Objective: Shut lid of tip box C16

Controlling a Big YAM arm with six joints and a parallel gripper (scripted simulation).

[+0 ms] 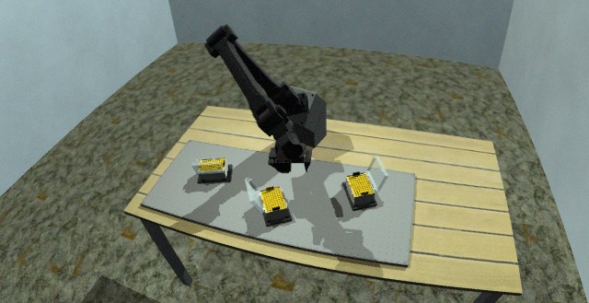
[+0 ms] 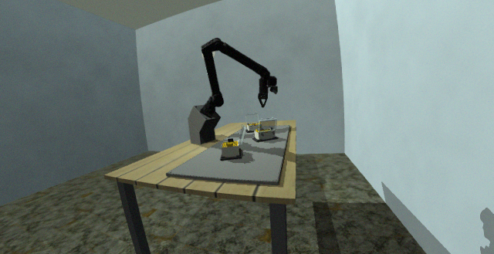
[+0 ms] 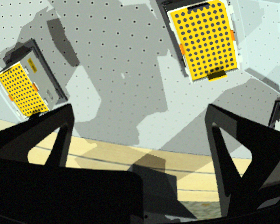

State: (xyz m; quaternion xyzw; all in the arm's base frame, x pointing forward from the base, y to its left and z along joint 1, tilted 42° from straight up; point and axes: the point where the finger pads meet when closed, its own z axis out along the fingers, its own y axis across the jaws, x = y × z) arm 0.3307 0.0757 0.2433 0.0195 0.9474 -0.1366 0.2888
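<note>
Right now the tip box lid is 15 cm to the right of my hand and 12 cm below it.
</note>
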